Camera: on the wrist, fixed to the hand. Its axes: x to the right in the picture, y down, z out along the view.
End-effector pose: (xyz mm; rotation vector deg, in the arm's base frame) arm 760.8 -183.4 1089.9 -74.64 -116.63 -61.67
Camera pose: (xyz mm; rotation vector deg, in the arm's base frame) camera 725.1 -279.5 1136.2 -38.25 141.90 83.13
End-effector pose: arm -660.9 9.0 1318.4 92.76 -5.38 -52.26
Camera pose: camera -613.9 104.8 1282.9 84.12 85.21 -111.11
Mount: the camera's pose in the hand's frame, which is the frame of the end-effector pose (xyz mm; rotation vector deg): -0.3 -38.4 -105.7 -3.42 5.78 -93.18
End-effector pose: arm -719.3 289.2 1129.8 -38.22 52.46 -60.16
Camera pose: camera -828.7 271.2 1111.2 -84.49 18.37 -141.94
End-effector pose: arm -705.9 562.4 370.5 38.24 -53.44 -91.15
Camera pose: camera -639.3 542.3 282.2 -84.93 3.87 147.85
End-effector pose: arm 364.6 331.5 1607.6 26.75 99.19 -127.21
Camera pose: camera 357.1 443.3 1617.5 41.03 -77.63 84.97
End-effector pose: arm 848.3 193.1 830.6 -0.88 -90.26 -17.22
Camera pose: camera 944.3 135.0 823.0 71.44 -65.50 -88.89
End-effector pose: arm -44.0 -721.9 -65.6 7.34 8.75 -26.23
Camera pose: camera -73.9 -739.3 -172.6 -3.75 20.46 -118.42
